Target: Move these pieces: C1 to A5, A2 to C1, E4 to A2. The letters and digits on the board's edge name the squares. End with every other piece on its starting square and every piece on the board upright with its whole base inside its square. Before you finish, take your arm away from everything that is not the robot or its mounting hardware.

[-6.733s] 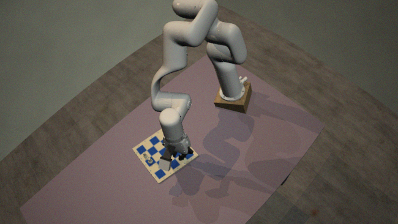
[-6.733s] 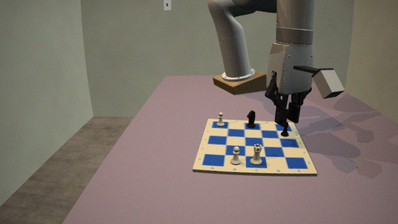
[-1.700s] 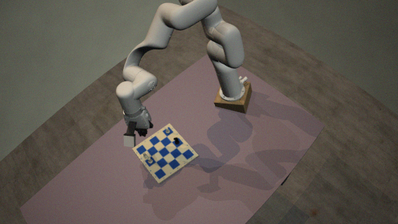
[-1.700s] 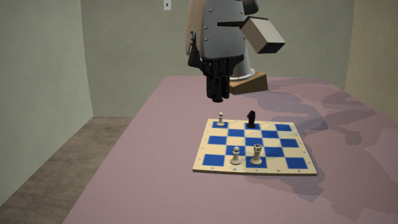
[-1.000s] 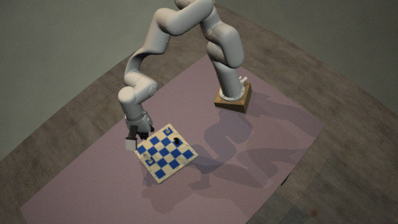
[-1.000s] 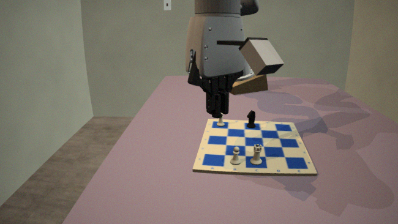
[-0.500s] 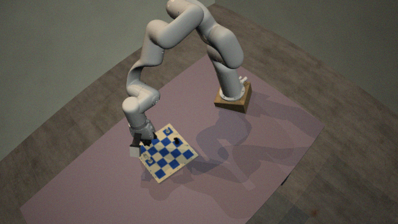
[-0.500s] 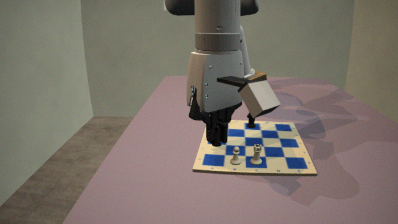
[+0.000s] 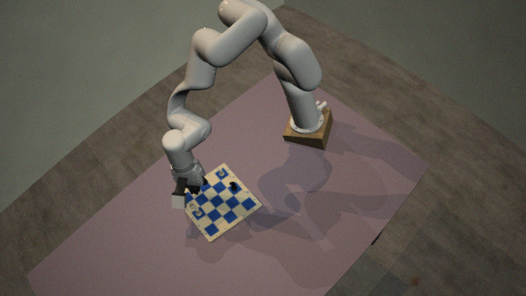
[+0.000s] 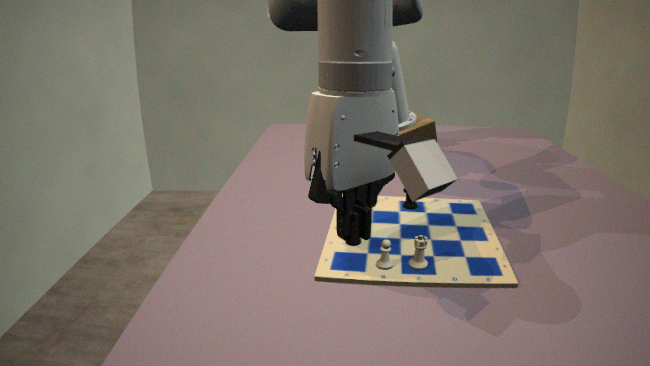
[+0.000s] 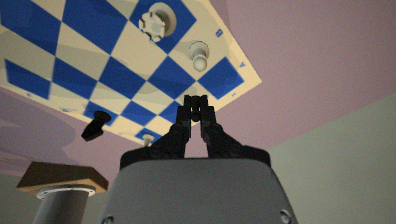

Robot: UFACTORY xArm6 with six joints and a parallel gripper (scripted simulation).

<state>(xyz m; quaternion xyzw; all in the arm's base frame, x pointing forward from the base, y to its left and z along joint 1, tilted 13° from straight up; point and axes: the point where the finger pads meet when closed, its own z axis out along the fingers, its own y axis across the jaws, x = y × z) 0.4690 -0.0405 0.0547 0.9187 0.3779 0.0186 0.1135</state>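
Right now my hand is 1 cm above the black pawn. Round my hand: white rook: 7 cm to the left, 4 cm ahead, 1 cm below; then chessboard: 8 cm to the left, 4 cm behind, 3 cm below; then black knight: 11 cm behind, 7 cm to the left, 1 cm below.
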